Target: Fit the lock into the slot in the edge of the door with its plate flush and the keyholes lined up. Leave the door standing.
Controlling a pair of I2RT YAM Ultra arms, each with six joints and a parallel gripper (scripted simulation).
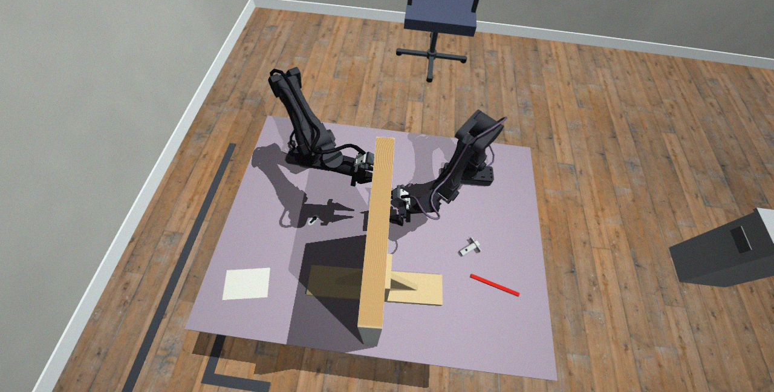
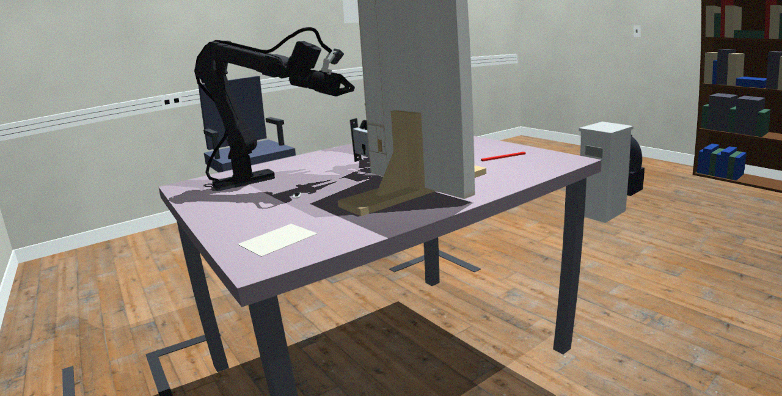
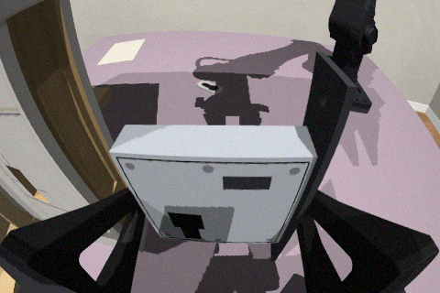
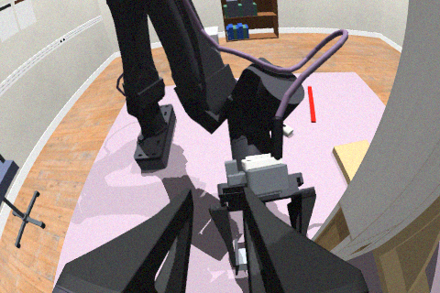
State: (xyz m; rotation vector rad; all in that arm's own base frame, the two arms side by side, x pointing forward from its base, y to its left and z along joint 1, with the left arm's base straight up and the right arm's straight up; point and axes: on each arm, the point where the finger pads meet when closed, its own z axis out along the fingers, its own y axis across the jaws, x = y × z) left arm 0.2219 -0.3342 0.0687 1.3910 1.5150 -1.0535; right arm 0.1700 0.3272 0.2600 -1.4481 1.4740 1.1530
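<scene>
Now: left hand right at the lock. Also, from my left hand: red rod (21 cm ahead, 42 cm to the left, 10 cm below); then cylinder piece (8 cm ahead, 34 cm to the left, 9 cm below); then keyhole plate (4 cm ahead, 26 cm to the right, 10 cm below).
</scene>
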